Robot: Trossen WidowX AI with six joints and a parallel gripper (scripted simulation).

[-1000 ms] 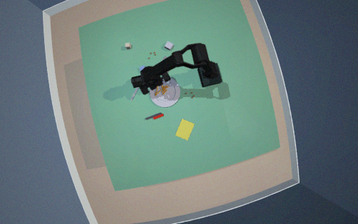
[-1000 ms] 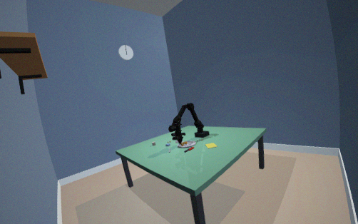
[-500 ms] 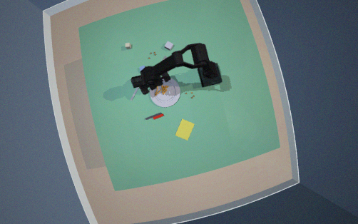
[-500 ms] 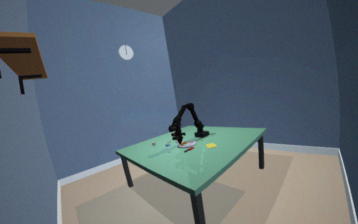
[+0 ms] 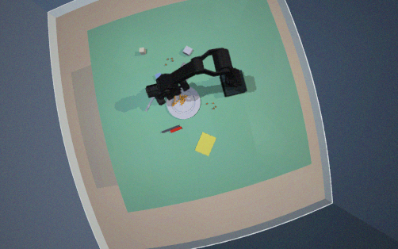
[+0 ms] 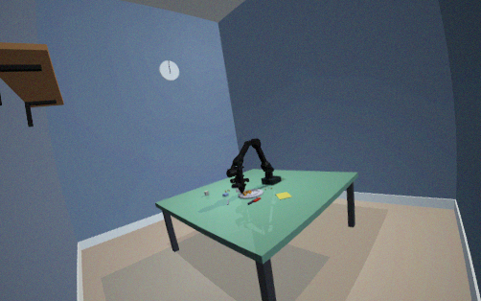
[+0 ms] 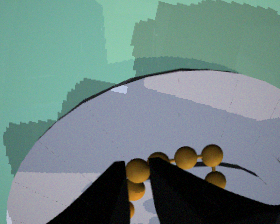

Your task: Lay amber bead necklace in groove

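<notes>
My gripper tip is 50 mm past the round grey bead board, 40 mm to the right of it and 10 mm above it. Round my gripper tip: grey rod 150 mm ahead, 40 mm to the left, 20 mm below; then blue block 90 mm ahead, 120 mm to the right, 10 mm below; then grey plate 70 mm behind, 140 mm to the right, 20 mm below.
</notes>
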